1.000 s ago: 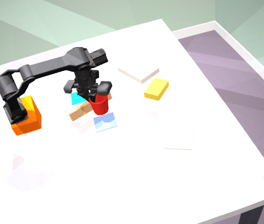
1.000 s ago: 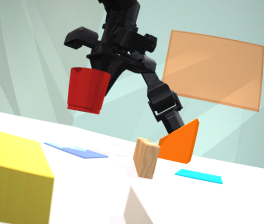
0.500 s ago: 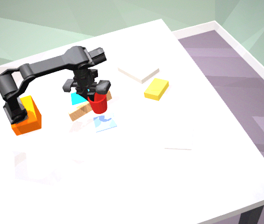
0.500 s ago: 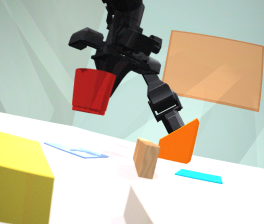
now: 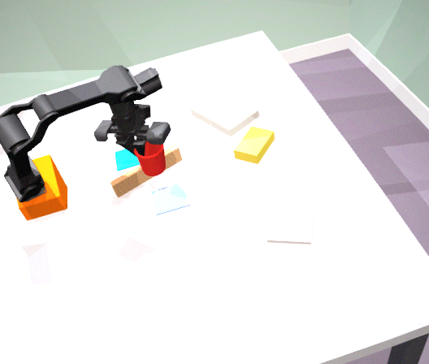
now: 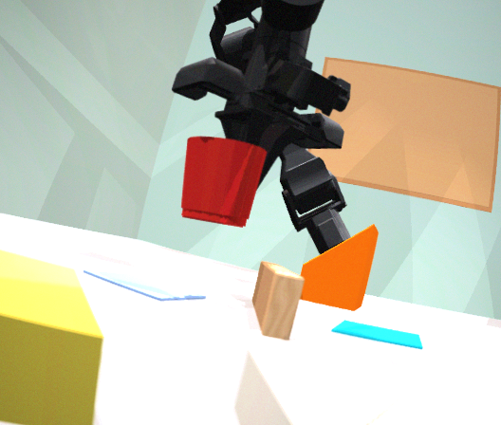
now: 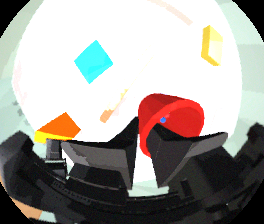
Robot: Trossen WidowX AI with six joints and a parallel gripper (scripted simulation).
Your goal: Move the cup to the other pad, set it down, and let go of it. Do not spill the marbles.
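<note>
Right now my gripper tip is 4 cm to the left of the blue marble, 2 cm short of it and 2 cm above it. Round my gripper tip: pale blue pad: 12 cm below, 7 cm to the right, 3 cm ahead; red cup: 2 cm to the right, 2 cm ahead; wooden bar: 10 cm below, 5 cm to the left.
</note>
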